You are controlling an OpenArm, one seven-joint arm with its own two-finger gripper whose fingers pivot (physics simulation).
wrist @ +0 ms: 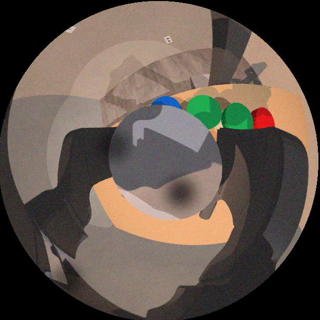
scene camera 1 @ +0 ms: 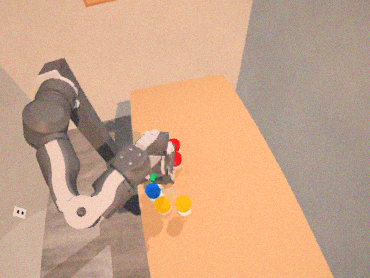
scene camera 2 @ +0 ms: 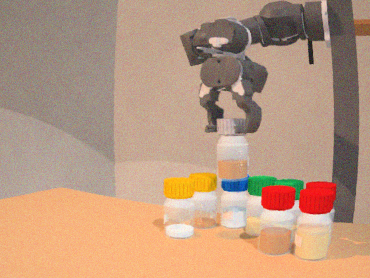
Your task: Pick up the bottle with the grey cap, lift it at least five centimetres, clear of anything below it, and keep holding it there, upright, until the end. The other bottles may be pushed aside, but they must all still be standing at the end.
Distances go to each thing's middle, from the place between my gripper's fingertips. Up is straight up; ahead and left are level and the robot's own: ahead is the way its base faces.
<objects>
I see the grey-capped bottle [scene camera 2: 232, 149] 30 mm below my hand and 10 mm behind it. From my hand the other things lie so: blue-capped bottle [scene camera 2: 234, 199]: 140 mm below, 70 mm behind, 20 mm to the right.
</objects>
